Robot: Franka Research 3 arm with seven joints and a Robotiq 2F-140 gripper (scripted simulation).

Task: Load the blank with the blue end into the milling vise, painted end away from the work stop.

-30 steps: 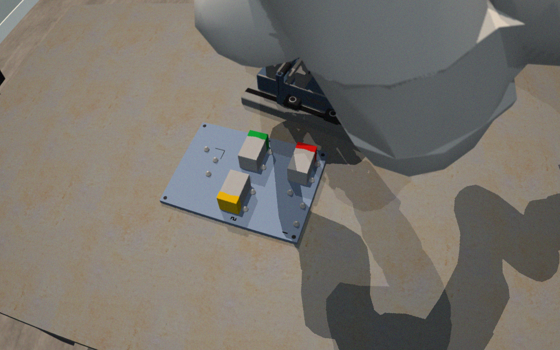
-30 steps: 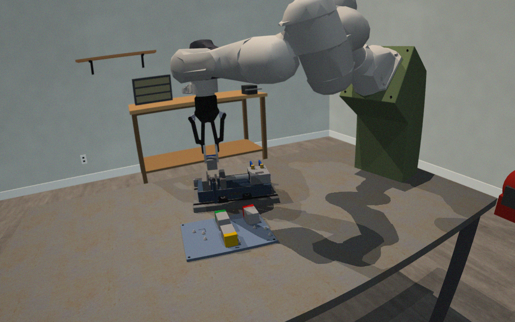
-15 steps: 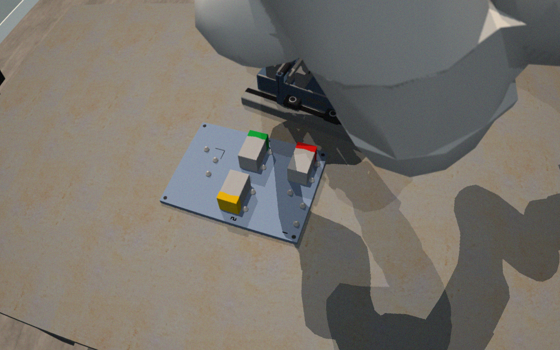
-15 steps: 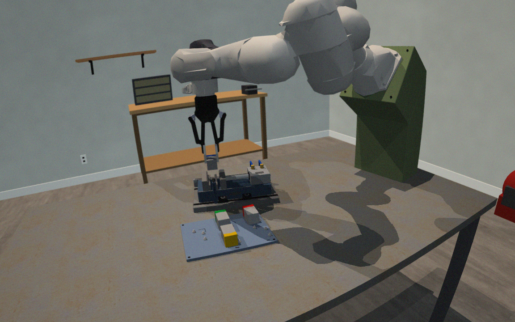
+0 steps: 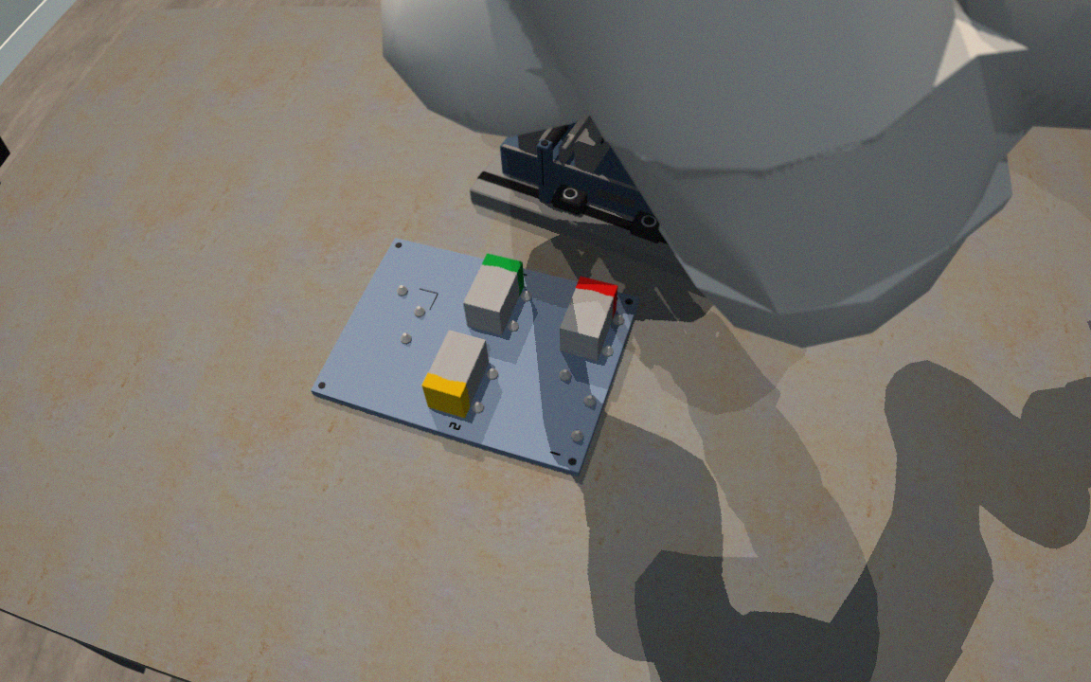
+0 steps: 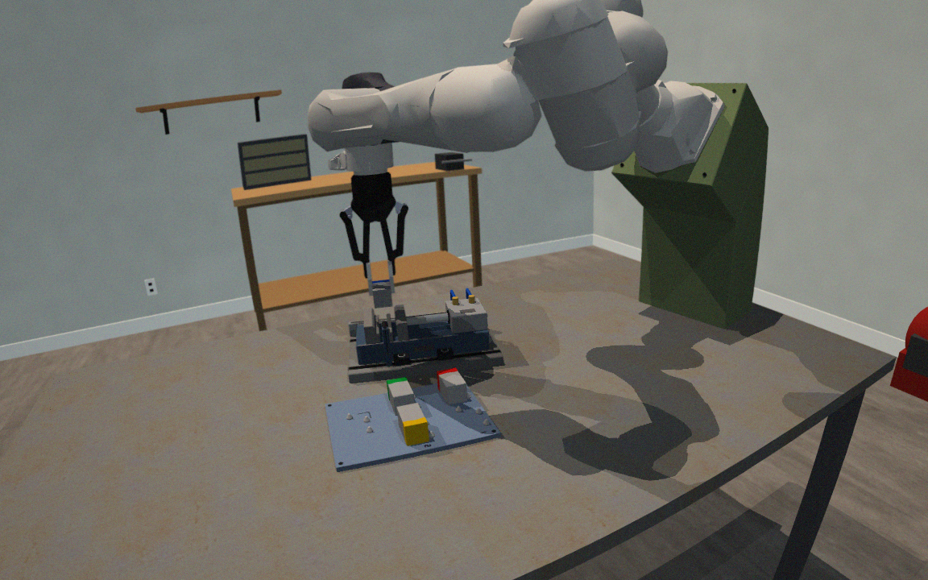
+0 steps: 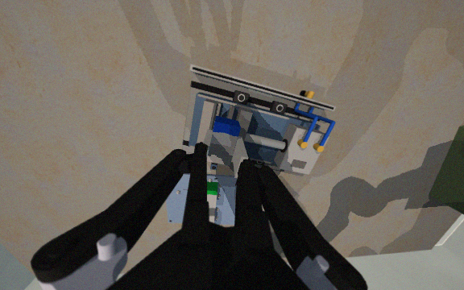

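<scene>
Now: hand 90 mm above the work stop and 50 mm to the right of it. From my hand the other things lie so: fixed jaw (100 mm below, 30 mm ahead, 10 mm to the left); blue-ended blank (40 mm below); grey rod (100 mm below, 90 mm behind).
</scene>
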